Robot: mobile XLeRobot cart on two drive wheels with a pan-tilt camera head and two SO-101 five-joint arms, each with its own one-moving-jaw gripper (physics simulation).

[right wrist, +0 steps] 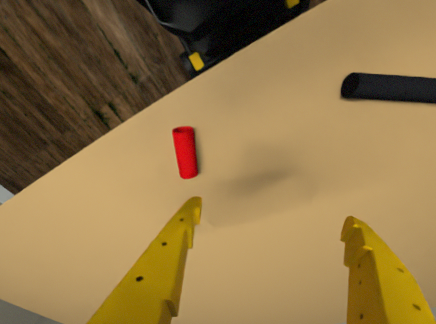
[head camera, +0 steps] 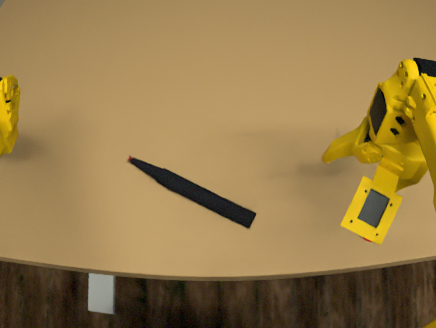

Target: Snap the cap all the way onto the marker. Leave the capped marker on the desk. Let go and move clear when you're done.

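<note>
The black marker (head camera: pixel 200 196) (right wrist: pixel 395 88) lies slantwise on the desk (head camera: pixel 175 90) (right wrist: pixel 260 280), its narrow end with a red tip pointing up-left in the head view. The red cap (head camera: pixel 367 239) (right wrist: pixel 186 153) lies apart from it on the desk near the edge, mostly hidden under the wrist camera mount in the head view. My right gripper (head camera: pixel 361 171) (right wrist: pixel 274 210) is open and empty above the desk, with the cap beyond its left jaw tip in the wrist view. My left gripper (head camera: pixel 7 147) is shut and empty, partly showing at the head view's left edge.
The desk's curved front edge runs across the lower head view, with wooden floor (head camera: pixel 200 305) (right wrist: pixel 65 85) beyond it. A pale block (head camera: pixel 101 294) shows below that edge. A black body with yellow parts (right wrist: pixel 225 30) stands past the desk edge in the wrist view.
</note>
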